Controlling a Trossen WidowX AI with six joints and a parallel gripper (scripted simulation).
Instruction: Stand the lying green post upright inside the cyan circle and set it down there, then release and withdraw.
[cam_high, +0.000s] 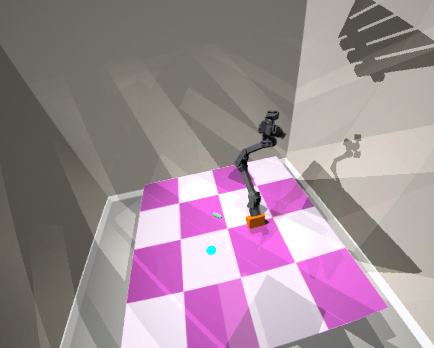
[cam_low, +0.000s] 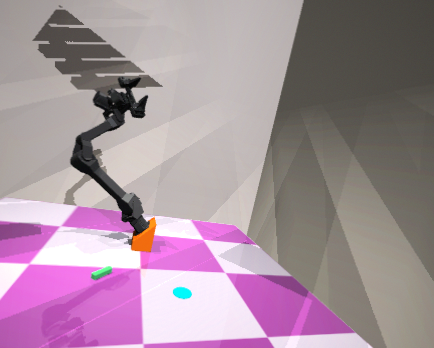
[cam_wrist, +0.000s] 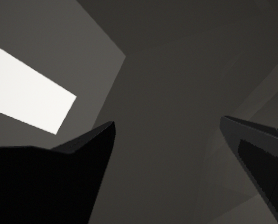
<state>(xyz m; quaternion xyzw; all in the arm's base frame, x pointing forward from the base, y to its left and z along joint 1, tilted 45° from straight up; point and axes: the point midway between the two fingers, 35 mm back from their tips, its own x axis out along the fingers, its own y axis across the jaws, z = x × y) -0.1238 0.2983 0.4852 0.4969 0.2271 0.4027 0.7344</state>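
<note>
Now: gripper tip 32 cm short of the green post, 1 cm to the right of it and 65 cm above it. Round my gripper tip: cyan circle 38 cm ahead, 26 cm to the left, 66 cm below.
</note>
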